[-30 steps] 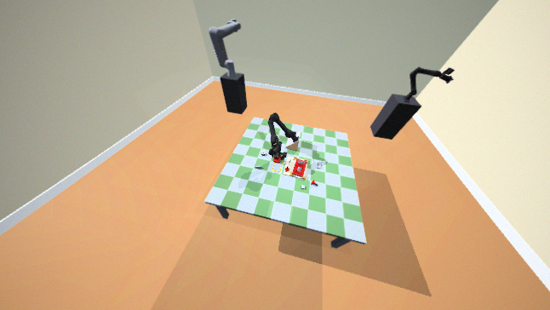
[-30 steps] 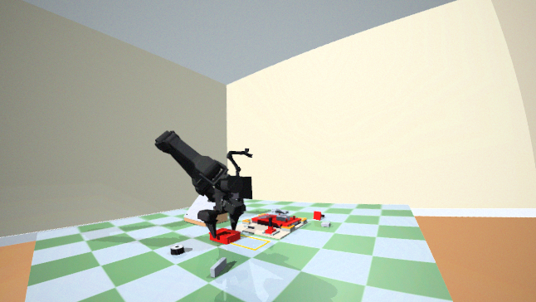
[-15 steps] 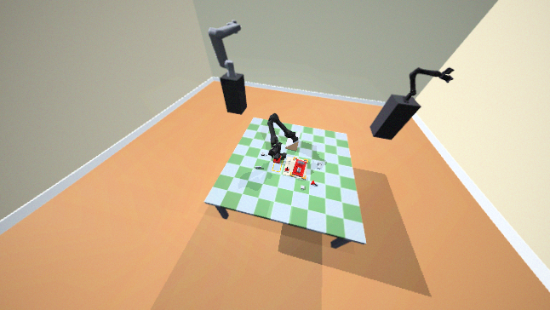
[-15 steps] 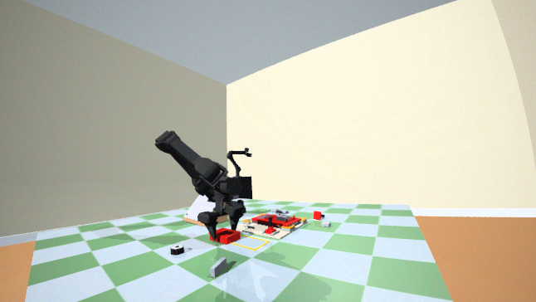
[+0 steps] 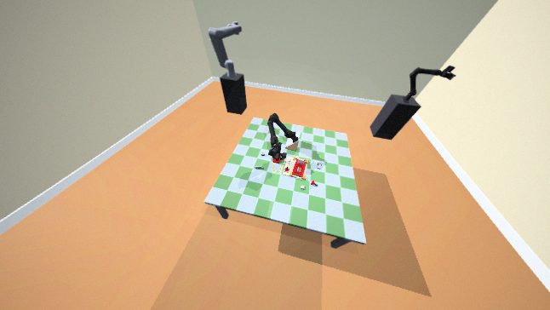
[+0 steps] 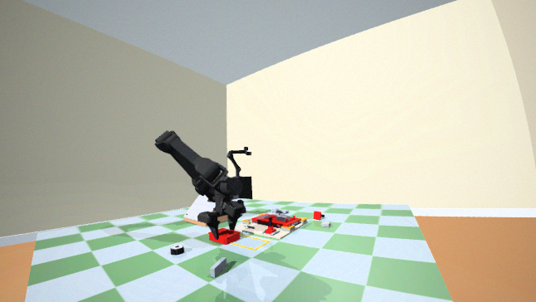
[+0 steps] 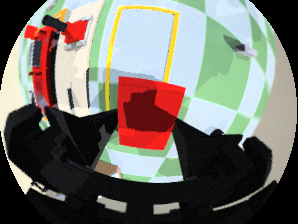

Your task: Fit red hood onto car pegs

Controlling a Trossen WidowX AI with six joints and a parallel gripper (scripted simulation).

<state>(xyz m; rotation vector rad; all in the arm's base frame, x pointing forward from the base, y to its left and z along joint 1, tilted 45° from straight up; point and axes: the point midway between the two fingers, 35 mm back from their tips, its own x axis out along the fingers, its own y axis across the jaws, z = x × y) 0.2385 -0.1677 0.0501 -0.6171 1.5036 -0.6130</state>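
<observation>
Now: the grey engine block 10 cm ahead of my gripper tip, 25 cm to the left of it and 2 cm above it. From my gripper tip the other things lie so: red hood 1 cm above; black wheel 3 cm behind, 17 cm to the right; beige jig 6 cm ahead, 23 cm to the left.
</observation>
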